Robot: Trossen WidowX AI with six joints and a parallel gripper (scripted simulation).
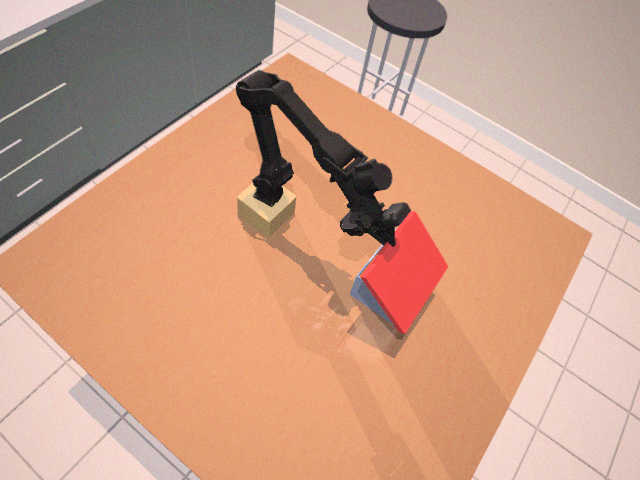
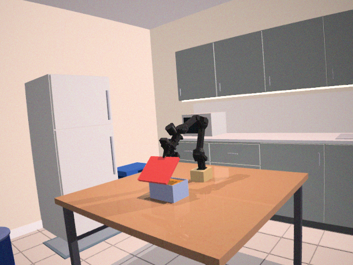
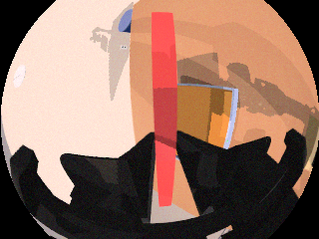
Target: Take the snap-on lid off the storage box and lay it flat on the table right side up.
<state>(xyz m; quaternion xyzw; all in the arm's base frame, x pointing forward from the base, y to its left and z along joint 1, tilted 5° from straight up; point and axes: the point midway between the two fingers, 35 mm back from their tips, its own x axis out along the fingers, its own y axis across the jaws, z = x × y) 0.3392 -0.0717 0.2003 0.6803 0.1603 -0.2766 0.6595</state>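
My gripper tip is now 70 mm short of the red lid, 10 mm to the left of it and 50 mm above it. Round my gripper tip: storage box: 40 mm ahead, 40 mm to the left, 180 mm below.
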